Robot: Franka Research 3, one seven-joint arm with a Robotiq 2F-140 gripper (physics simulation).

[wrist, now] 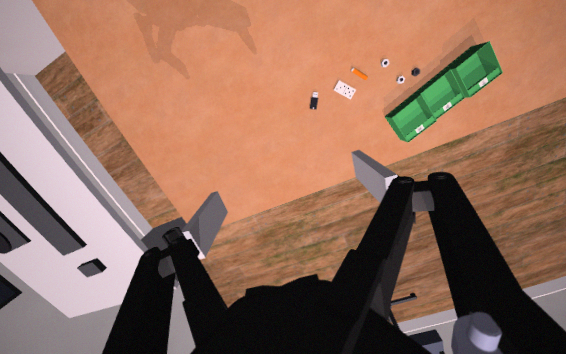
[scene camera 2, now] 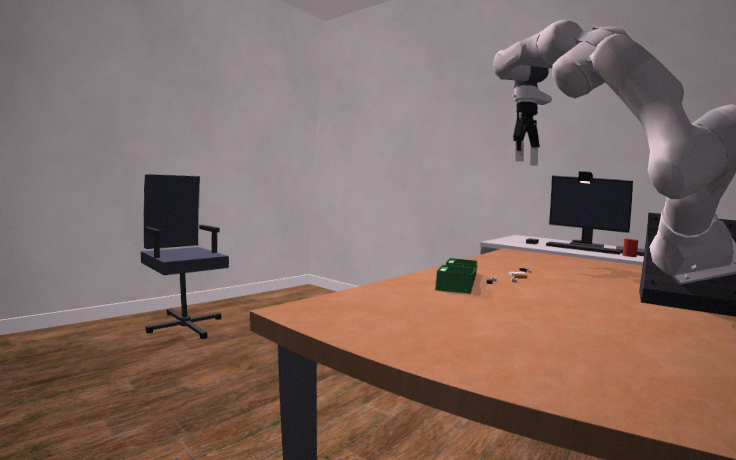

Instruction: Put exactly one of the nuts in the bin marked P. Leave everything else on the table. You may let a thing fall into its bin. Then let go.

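Two silver nuts (wrist: 385,62) (wrist: 400,79) lie apart on the table (scene camera 2: 477,336) (wrist: 240,130). A small black piece (wrist: 415,72) (scene camera 2: 489,281), possibly a dark nut, lies beside one of them, near the bins. A row of three joined green bins (scene camera 2: 454,279) (wrist: 441,96) stands at the table's far side, each with a small white label; the letters are too small to read, so I cannot tell which is P. The bins look empty in the wrist view. My gripper (scene camera 2: 526,156) (wrist: 285,184) is open and empty, high above the table.
An orange stick-like piece (wrist: 359,73), a white domino (wrist: 345,89) and a black USB stick (wrist: 314,101) lie near the nuts. A white desk with a monitor (scene camera 2: 590,203) and a red cup (scene camera 2: 630,247) stands behind the table. A chair (scene camera 2: 184,260) stands apart on the floor.
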